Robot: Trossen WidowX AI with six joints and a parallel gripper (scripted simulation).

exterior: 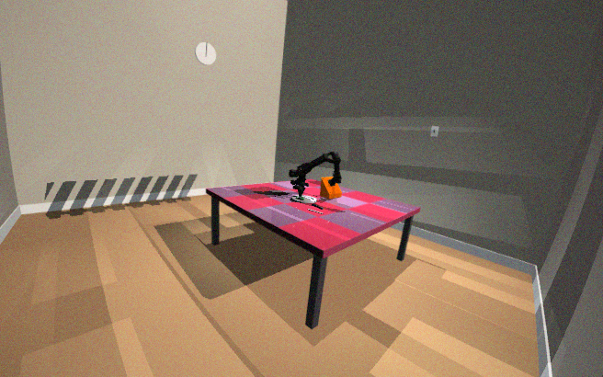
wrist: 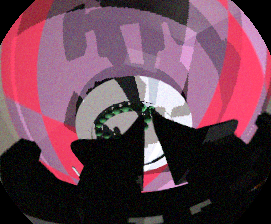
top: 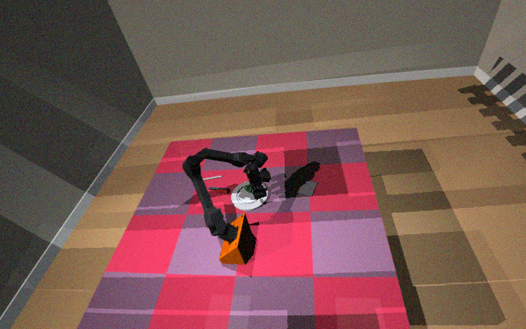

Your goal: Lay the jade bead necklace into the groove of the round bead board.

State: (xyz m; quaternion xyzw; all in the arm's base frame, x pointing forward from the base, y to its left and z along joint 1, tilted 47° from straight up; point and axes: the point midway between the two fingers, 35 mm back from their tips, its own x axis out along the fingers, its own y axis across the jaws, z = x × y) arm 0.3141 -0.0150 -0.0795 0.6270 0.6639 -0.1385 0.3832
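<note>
Now: the round white bead board 50 mm to the left of my gripper tip and 10 mm below it. Round my gripper tip: red-handled tool (50 mm ahead, 230 mm to the left, 10 mm below); flat grey pad (40 mm ahead, 260 mm to the right, 10 mm below); thin white rod (160 mm ahead, 300 mm to the left, 10 mm below).
</note>
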